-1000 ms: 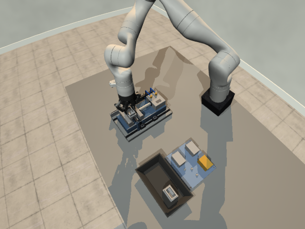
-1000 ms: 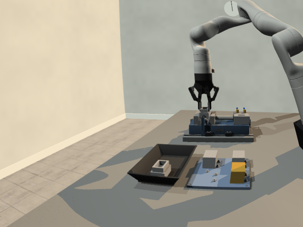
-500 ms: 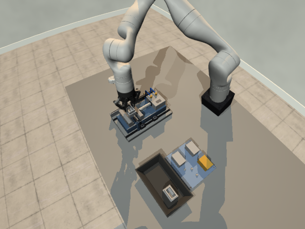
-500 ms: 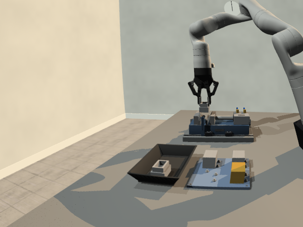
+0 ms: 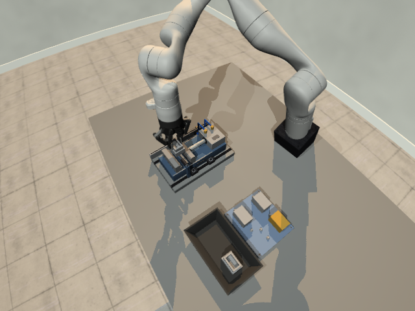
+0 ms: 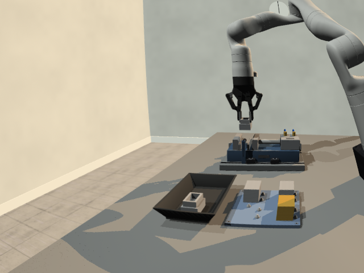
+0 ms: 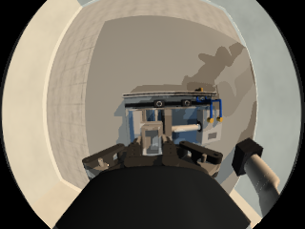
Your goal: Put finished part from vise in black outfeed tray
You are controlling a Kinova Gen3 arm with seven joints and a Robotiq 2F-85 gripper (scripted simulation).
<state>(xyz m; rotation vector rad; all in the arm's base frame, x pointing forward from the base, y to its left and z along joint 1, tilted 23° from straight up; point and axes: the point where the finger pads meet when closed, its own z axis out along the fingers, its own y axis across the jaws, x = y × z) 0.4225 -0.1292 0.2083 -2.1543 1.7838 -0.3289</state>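
Now: the blue vise 13 cm below my hand, 7 cm behind it and 1 cm to the right of it. Also, from my hand: light blue fixture plate: 34 cm to the left, 17 cm behind, 16 cm below; orange block: 37 cm to the left, 23 cm behind, 14 cm below.
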